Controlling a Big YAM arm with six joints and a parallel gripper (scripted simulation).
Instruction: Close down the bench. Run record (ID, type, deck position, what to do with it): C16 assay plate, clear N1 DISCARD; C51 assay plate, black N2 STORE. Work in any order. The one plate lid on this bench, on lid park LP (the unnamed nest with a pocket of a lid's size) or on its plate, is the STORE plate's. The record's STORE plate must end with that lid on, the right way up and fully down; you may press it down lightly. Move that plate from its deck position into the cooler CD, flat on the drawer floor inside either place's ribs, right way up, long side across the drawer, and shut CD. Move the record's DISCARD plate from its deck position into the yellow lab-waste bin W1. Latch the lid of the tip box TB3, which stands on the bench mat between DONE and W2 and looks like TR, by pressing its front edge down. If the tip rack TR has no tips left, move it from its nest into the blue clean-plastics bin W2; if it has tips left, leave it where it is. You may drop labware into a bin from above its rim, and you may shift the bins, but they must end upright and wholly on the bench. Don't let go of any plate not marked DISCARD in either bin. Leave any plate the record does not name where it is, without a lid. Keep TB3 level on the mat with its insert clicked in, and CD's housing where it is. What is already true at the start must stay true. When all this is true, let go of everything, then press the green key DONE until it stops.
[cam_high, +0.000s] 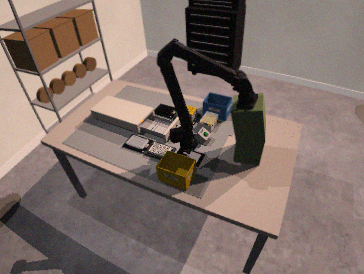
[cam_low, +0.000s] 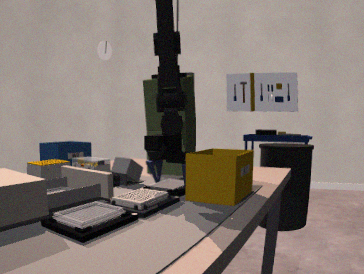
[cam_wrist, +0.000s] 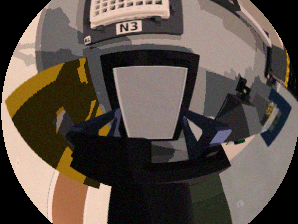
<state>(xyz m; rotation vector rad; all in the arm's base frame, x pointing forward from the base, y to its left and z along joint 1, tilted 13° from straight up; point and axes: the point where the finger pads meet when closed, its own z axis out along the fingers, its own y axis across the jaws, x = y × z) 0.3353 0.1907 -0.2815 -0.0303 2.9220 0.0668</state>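
My gripper is now right at the clear plate lid. Round my hand: DONE key block (10 mm behind, 180 mm to the right, 30 mm above); green key DONE (30 mm behind, 180 mm to the right, 50 mm above); yellow bin W1 (10 mm behind, 150 mm to the left, 20 mm above).
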